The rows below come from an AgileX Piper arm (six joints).
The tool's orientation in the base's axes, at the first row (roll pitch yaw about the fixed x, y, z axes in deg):
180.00, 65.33, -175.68
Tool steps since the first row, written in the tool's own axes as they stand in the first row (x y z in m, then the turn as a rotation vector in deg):
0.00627, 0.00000, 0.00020, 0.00, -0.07, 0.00
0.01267, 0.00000, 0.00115, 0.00, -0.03, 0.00
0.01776, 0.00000, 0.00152, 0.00, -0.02, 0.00
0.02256, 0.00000, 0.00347, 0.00, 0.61, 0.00
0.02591, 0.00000, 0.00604, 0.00, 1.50, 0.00
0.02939, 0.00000, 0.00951, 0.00, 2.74, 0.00
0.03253, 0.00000, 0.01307, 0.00, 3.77, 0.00
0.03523, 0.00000, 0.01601, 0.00, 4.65, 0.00
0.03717, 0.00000, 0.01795, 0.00, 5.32, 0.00
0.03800, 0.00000, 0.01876, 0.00, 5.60, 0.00
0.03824, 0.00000, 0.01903, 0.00, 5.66, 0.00
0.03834, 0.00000, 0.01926, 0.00, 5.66, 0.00
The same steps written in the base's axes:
-0.00243, -0.00018, -0.00578, 0.01, -0.07, 0.00
-0.00423, -0.00032, -0.01199, 0.00, -0.03, 0.00
-0.00601, -0.00045, -0.01677, 0.00, -0.02, 0.00
-0.00625, -0.00047, -0.02195, -0.05, 0.61, 0.00
-0.00531, -0.00040, -0.02607, -0.11, 1.50, 0.00
-0.00361, -0.00027, -0.03068, -0.21, 2.73, 0.00
-0.00170, -0.00013, -0.03502, -0.28, 3.76, 0.00
-0.00016, -0.00001, -0.03870, -0.35, 4.64, 0.00
0.00079, 0.00006, -0.04127, -0.40, 5.30, 0.00
0.00118, 0.00009, -0.04236, -0.42, 5.58, 0.00
0.00133, 0.00010, -0.04269, -0.43, 5.64, 0.00
0.00150, 0.00011, -0.04288, -0.43, 5.64, 0.00

